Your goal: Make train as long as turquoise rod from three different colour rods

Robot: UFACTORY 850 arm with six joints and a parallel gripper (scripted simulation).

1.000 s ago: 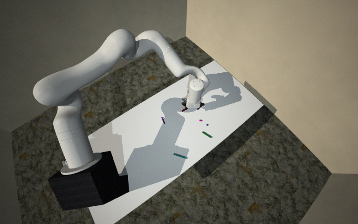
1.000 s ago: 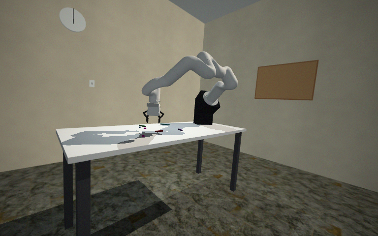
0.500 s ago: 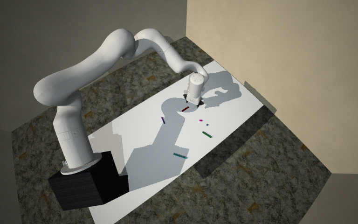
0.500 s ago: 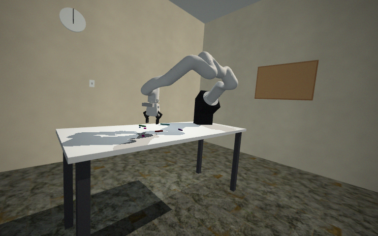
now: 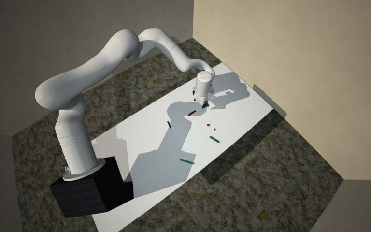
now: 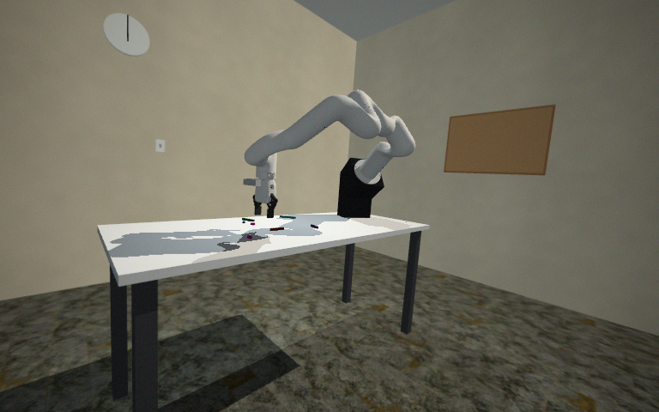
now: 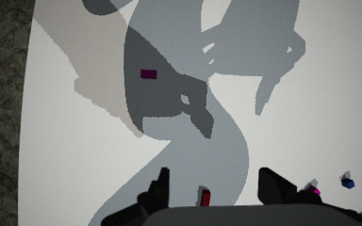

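Now: hand 1 cm short of the blue rod, 23 cm to the left of it and 7 cm above it. Also, from my hand: red rod 8 cm behind, 2 cm to the right, 7 cm below; then green rod 3 cm behind, 29 cm to the right, 7 cm below; then purple rod 29 cm behind, 2 cm to the right, 7 cm below.
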